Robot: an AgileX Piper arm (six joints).
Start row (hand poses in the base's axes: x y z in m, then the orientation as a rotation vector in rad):
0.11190 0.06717 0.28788 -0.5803 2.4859 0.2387
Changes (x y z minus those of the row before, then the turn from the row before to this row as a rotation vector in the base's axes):
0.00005 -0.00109 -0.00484 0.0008 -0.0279 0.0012
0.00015 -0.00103 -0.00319 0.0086 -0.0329 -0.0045
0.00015 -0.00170 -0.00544 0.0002 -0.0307 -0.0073
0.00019 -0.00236 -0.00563 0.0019 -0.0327 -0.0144
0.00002 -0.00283 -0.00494 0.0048 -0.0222 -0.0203
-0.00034 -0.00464 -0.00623 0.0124 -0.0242 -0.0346
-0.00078 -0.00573 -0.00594 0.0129 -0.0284 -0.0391
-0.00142 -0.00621 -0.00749 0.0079 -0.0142 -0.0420
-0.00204 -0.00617 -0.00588 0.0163 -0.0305 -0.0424
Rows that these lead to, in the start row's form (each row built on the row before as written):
0.11195 0.06608 0.28304 -0.5810 2.4585 0.2305
0.11210 0.06505 0.27985 -0.5711 2.4257 0.2278
0.11225 0.06335 0.27441 -0.5616 2.3977 0.2147
0.11244 0.06099 0.26878 -0.5428 2.3689 0.2000
0.11246 0.05816 0.26384 -0.5159 2.3508 0.1895
0.11212 0.05352 0.25761 -0.4687 2.3319 0.1807
0.11134 0.04779 0.25167 -0.4164 2.3089 0.1693
0.10992 0.04158 0.24418 -0.3637 2.3004 0.1542
0.10788 0.03541 0.23830 -0.3067 2.2737 0.1451

